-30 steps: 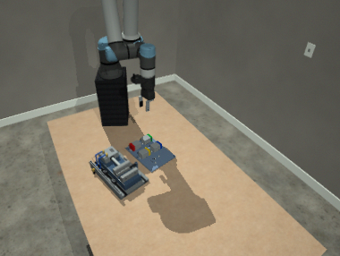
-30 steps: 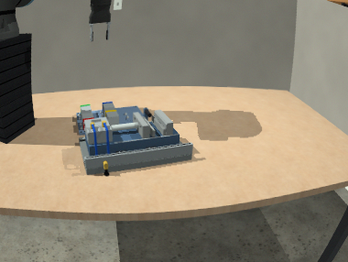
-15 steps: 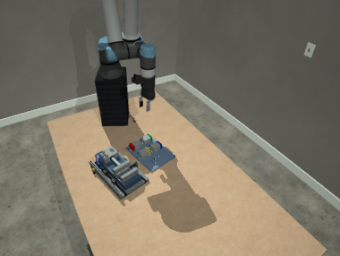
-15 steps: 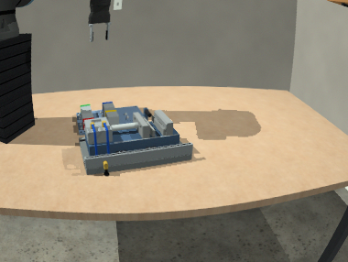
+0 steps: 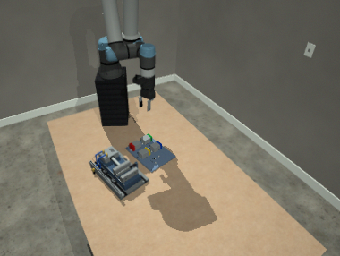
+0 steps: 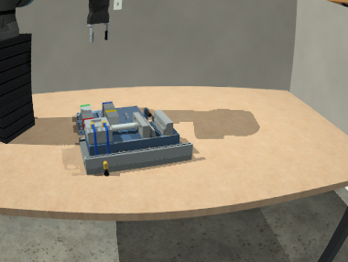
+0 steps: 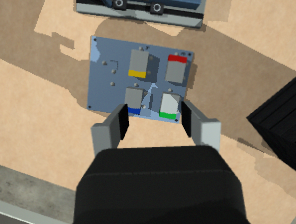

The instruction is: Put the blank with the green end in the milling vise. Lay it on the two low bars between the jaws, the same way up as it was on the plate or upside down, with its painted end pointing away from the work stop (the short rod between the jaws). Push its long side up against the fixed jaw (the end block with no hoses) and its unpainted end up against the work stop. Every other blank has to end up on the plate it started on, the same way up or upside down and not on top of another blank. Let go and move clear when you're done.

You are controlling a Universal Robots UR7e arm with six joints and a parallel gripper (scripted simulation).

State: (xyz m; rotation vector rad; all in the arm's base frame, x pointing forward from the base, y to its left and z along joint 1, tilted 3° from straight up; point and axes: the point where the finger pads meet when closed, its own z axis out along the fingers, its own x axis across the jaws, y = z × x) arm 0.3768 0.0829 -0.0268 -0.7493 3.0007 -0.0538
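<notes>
Right now the green-ended blank is 6 cm behind my hand, 3 cm to the left of it and 29 cm below it. The rest, counted from my hand: yellow-ended blank (5 cm ahead, 3 cm to the right, 29 cm below); then red-ended blank (3 cm behind, 6 cm to the right, 29 cm below); then blue-ended blank (3 cm ahead, 6 cm to the left, 29 cm below).
</notes>
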